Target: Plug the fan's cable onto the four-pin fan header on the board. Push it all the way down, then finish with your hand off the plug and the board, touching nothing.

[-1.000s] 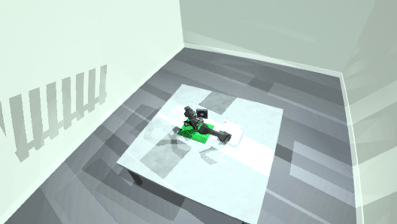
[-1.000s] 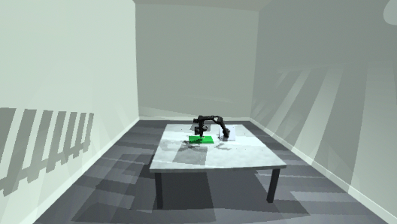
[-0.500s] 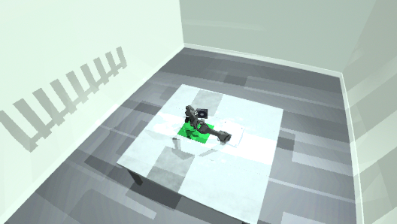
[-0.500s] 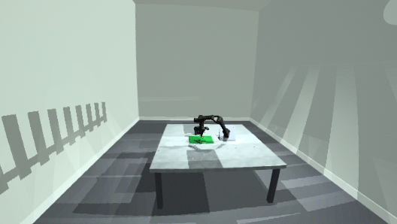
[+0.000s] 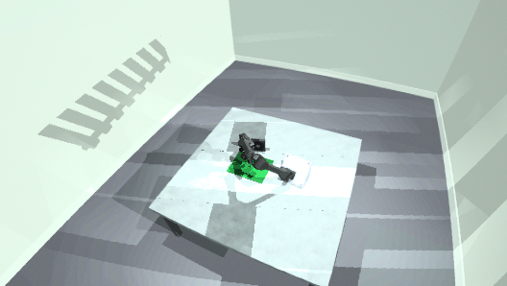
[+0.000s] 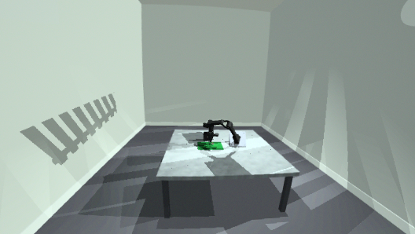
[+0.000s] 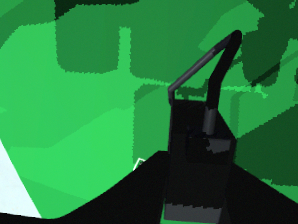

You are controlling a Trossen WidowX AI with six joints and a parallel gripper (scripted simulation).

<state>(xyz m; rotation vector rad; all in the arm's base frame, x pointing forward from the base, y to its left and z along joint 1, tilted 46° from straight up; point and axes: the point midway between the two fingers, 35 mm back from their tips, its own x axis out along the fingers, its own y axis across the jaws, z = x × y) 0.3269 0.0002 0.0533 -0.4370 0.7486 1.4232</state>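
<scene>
The black fan plug is 1 cm to the left of my gripper tip and 1 cm above it. Also, from my gripper tip: green board (8 cm below, 1 cm ahead); then white four-pin header (7 cm below, 5 cm to the right, 2 cm behind); then black fan (17 cm to the right, 4 cm ahead, 1 cm below).
</scene>
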